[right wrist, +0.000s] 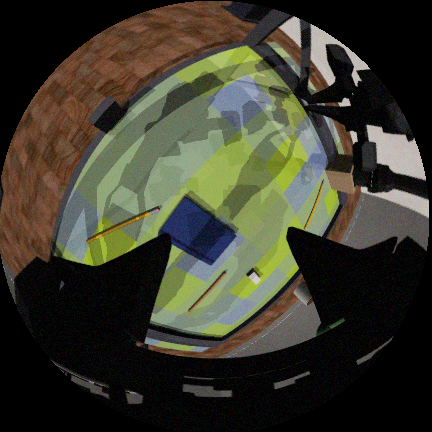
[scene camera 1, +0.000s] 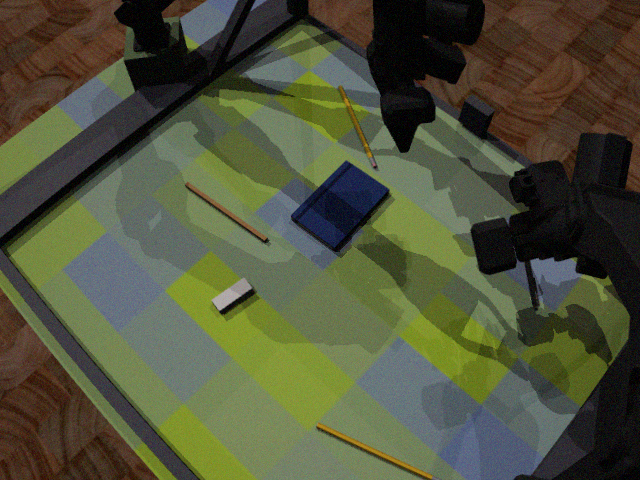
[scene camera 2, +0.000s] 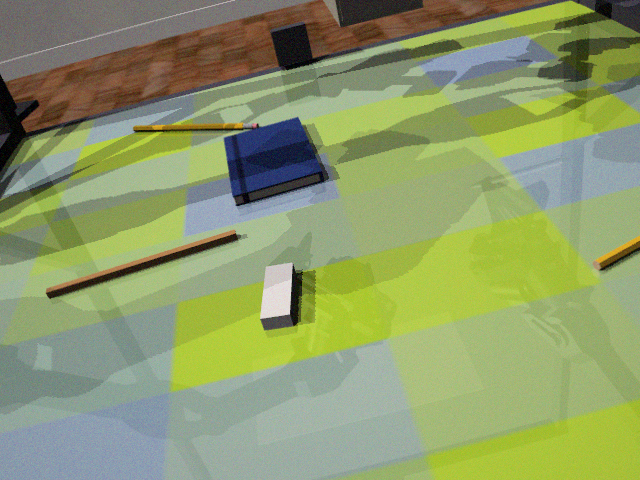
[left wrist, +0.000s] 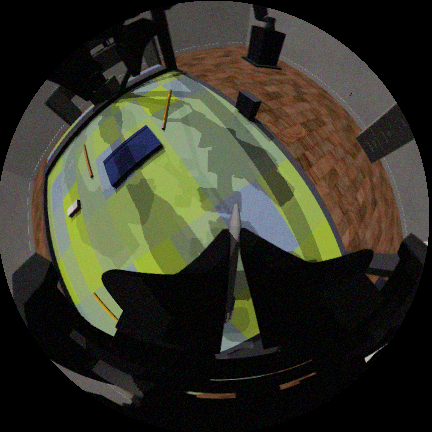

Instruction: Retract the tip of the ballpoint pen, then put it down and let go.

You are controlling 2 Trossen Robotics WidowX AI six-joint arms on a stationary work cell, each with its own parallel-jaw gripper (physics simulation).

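The ballpoint pen is slim and grey, in shadow. My left gripper is shut on the pen and holds it above the mat at the right of scene camera 1. In the left wrist view the pen's tapered end points away between the fingertips and its other end shows below, between the fingers. I cannot tell whether the writing point is out. My right gripper is open and empty, high above the mat beyond the notebook. The pen does not show in scene camera 2.
A blue notebook lies mid-table. A yellow pencil lies beyond it, another pencil at the near edge. A brown stick and a white eraser lie to the left.
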